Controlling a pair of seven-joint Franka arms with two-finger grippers.
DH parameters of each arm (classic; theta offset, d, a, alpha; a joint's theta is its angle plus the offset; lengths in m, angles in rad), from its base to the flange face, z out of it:
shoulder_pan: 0 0.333 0 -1.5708
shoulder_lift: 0 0 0 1.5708
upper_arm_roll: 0 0.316 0.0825 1.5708
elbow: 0 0 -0.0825 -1.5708
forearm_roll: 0 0.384 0 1.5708
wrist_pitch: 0 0 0.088 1.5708
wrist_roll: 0 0.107 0 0
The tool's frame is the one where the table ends.
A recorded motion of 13 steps. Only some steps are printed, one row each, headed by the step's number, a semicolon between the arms.
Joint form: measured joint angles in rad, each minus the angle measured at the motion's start. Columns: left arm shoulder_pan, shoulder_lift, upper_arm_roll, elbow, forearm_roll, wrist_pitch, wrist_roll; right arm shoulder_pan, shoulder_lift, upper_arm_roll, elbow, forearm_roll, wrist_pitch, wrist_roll.
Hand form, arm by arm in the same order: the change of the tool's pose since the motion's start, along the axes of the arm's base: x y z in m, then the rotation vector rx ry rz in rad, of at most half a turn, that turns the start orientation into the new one. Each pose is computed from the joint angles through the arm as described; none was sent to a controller.
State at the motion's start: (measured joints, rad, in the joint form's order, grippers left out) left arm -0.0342 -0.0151 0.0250 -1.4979 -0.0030 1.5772 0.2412; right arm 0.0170 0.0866 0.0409 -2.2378 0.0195 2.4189 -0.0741
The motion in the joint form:
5: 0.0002 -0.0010 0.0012 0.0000 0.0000 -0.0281 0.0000; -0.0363 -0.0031 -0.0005 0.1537 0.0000 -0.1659 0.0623
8: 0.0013 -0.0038 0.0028 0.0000 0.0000 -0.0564 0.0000; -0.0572 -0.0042 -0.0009 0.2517 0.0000 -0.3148 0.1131
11: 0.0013 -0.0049 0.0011 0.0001 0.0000 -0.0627 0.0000; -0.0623 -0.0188 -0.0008 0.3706 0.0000 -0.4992 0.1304
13: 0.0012 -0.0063 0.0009 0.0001 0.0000 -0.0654 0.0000; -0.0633 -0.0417 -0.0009 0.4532 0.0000 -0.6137 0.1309
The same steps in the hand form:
5: -0.0031 0.0008 -0.0022 0.0002 0.0271 0.0013; 0.0264 -0.0192 0.0545 0.0071 0.0104 -0.0963
8: -0.0069 0.0023 -0.0033 0.0002 0.0526 0.0039; 0.0340 -0.0310 0.0866 0.0090 0.0612 -0.1658
11: -0.0080 0.0014 -0.0032 0.0003 0.0577 0.0022; 0.0355 -0.0335 0.1348 0.0065 0.1123 -0.1848
13: -0.0087 0.0013 -0.0027 0.0003 0.0590 0.0019; 0.0315 -0.0338 0.1775 0.0055 0.1213 -0.1843

